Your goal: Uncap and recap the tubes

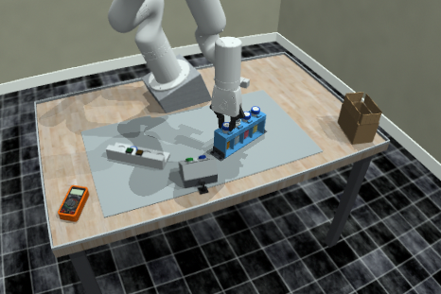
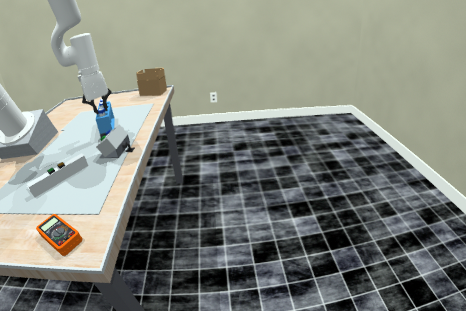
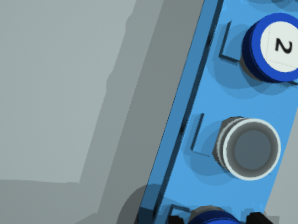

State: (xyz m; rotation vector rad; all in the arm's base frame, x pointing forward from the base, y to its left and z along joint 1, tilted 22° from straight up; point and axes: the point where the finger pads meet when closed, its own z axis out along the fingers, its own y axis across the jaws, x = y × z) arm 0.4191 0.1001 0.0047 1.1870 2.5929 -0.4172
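My hand is 1 cm above the blue-and-white cap. From my hand the other things lie so: green key (16 cm to the right, 7 cm ahead, 6 cm below); blue key (12 cm to the right, 7 cm ahead, 6 cm below); key housing (14 cm to the right, 9 cm ahead, 8 cm below).
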